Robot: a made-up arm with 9 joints. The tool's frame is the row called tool.
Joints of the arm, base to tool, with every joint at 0 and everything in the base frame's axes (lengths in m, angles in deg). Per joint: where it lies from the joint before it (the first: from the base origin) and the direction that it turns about. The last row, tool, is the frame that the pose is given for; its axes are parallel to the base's.
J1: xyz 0 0 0.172 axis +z
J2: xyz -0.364 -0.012 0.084 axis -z
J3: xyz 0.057 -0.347 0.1 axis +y
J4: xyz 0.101 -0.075 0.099 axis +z
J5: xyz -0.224 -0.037 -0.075 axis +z
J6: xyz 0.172 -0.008 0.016 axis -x
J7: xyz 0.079 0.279 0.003 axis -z
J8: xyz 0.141 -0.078 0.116 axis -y
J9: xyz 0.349 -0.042 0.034 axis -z
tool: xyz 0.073 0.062 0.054
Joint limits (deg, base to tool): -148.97..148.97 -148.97..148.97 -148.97..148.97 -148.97..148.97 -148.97..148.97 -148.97..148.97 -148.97..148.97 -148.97..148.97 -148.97..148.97
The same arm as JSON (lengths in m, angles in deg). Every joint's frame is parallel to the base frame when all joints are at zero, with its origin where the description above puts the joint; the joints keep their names.
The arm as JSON. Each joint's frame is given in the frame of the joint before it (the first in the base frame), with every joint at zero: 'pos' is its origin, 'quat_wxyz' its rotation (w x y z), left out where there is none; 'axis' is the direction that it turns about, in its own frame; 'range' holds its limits. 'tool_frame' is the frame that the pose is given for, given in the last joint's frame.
{"length_unit": "m", "angle_unit": "deg", "joints": [
  {"joint": "J1", "pos": [0.0, 0.0, 0.172], "axis": [0.0, 0.0, 1.0], "range": [-148.97, 148.97]},
  {"joint": "J2", "pos": [-0.364, -0.012, 0.084], "axis": [0.0, 0.0, -1.0], "range": [-148.97, 148.97]},
  {"joint": "J3", "pos": [0.057, -0.347, 0.1], "axis": [0.0, 1.0, 0.0], "range": [-148.97, 148.97]},
  {"joint": "J4", "pos": [0.101, -0.075, 0.099], "axis": [0.0, 0.0, 1.0], "range": [-148.97, 148.97]},
  {"joint": "J5", "pos": [-0.224, -0.037, -0.075], "axis": [0.0, 0.0, 1.0], "range": [-148.97, 148.97]},
  {"joint": "J6", "pos": [0.172, -0.008, 0.016], "axis": [-1.0, 0.0, 0.0], "range": [-148.97, 148.97]},
  {"joint": "J7", "pos": [0.079, 0.279, 0.003], "axis": [0.0, 0.0, -1.0], "range": [-148.97, 148.97]},
  {"joint": "J8", "pos": [0.141, -0.078, 0.116], "axis": [0.0, -1.0, 0.0], "range": [-148.97, 148.97]},
  {"joint": "J9", "pos": [0.349, -0.042, 0.034], "axis": [0.0, 0.0, -1.0], "range": [-148.97, 148.97]}
], "tool_frame": {"pos": [0.073, 0.062, 0.054]}}

